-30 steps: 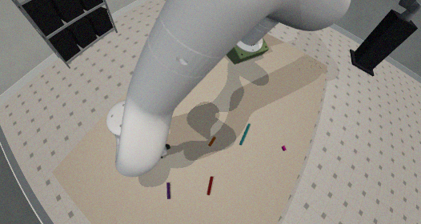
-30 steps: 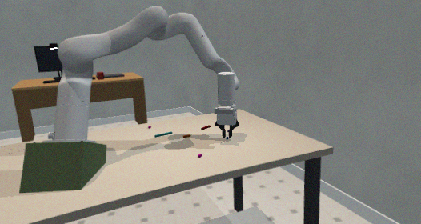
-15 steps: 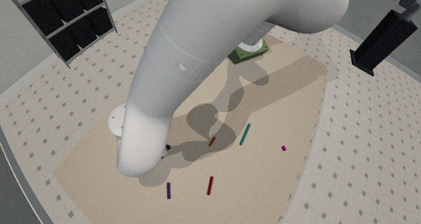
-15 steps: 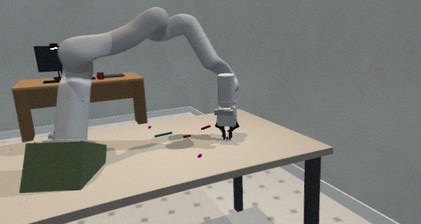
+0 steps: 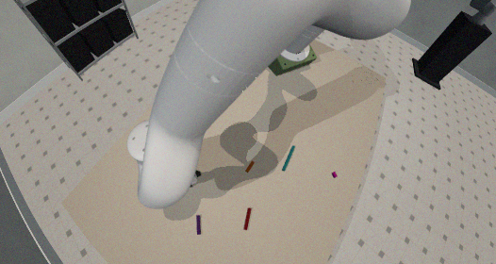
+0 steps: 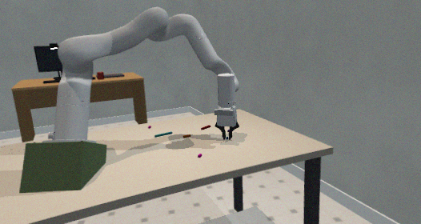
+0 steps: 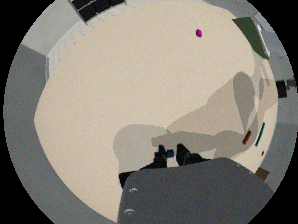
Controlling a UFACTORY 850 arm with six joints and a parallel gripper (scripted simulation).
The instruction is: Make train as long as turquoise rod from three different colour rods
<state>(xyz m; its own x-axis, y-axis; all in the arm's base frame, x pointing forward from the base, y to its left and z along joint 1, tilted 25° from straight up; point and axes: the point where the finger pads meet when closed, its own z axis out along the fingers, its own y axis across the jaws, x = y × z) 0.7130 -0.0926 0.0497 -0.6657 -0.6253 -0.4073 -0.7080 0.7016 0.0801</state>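
The blue rod is 20 mm below my hand. From my hand the other things lie so: red rod 230 mm to the left, 20 mm below; then purple rod 90 mm ahead, 110 mm to the left, 20 mm below; then orange rod 160 mm behind, 150 mm to the left, 20 mm below.
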